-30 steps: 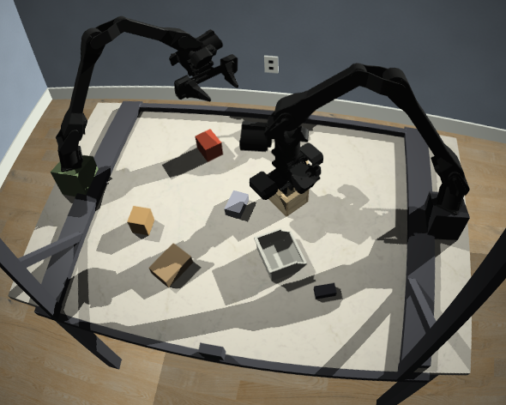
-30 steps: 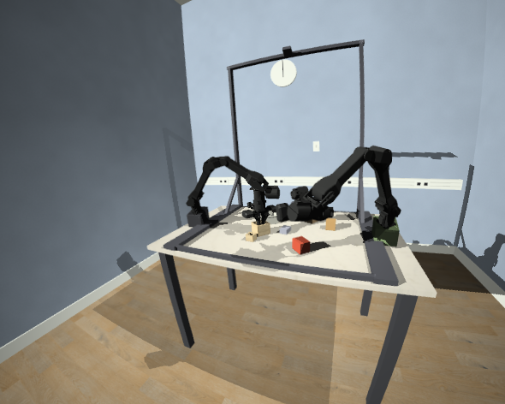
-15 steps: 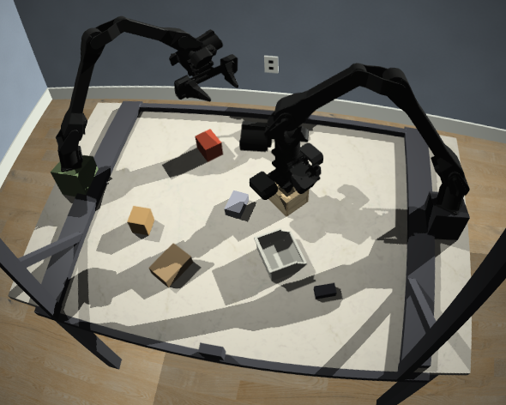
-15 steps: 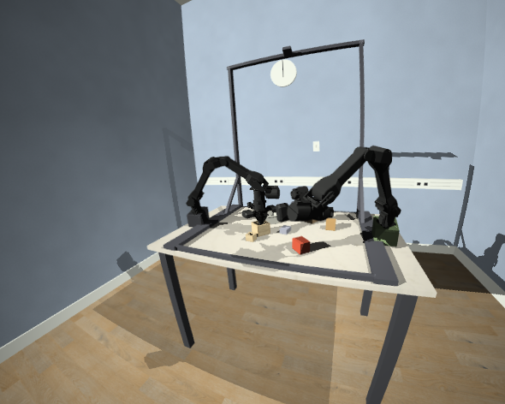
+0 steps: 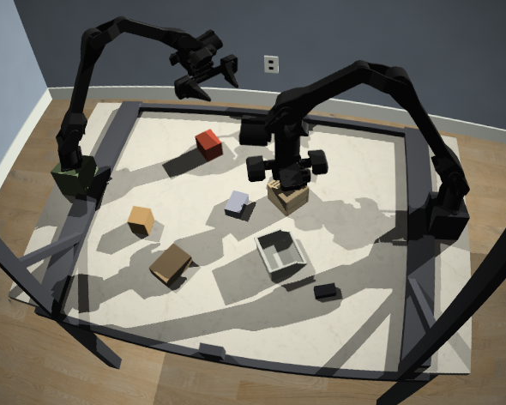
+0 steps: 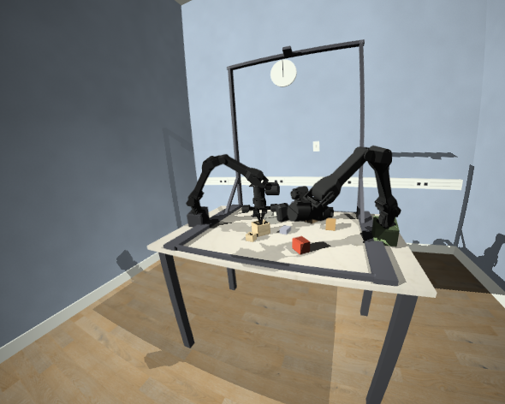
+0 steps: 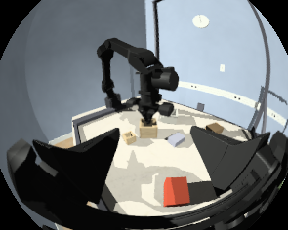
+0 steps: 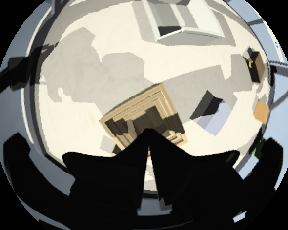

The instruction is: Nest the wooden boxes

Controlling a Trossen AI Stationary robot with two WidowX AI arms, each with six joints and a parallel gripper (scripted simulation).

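My right gripper is now 9 cm short of the small wooden box, 2 cm to the left of it and 8 cm above it. Round my right hand: large wooden box (7 cm below); then grey-blue cube (4 cm behind, 12 cm to the left, 7 cm below); then grey open tray (17 cm behind, 1 cm to the right, 6 cm below).
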